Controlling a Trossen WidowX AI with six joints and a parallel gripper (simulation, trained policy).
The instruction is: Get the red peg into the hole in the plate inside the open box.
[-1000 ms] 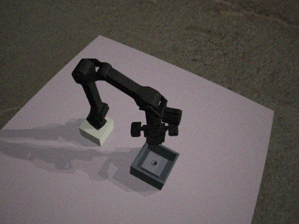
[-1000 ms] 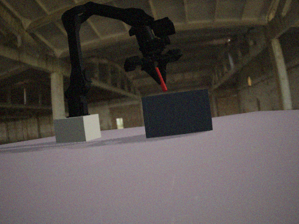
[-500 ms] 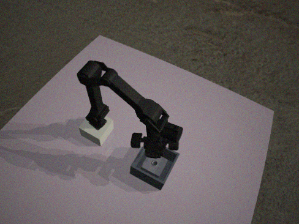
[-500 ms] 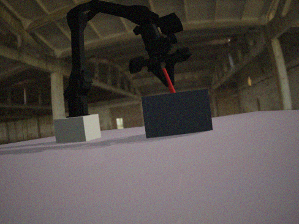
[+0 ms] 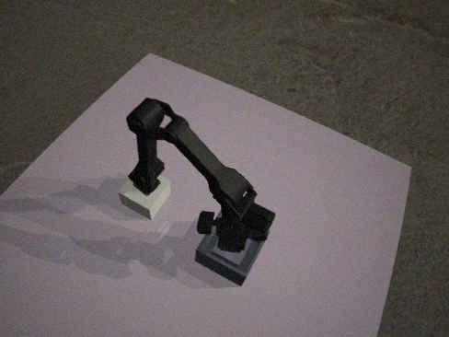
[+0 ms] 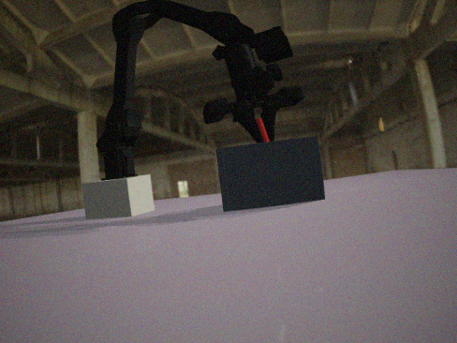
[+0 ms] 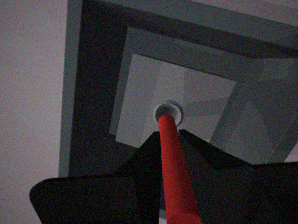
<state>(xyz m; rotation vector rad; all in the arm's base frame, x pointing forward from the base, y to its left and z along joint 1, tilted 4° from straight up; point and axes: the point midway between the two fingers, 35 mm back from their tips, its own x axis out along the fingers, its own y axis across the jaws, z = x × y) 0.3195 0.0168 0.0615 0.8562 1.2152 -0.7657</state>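
Now: gripper tip 2 cm below the red peg. The rest, counted from my gripper tip: dark box (7 cm below); grey plate (5 cm below).
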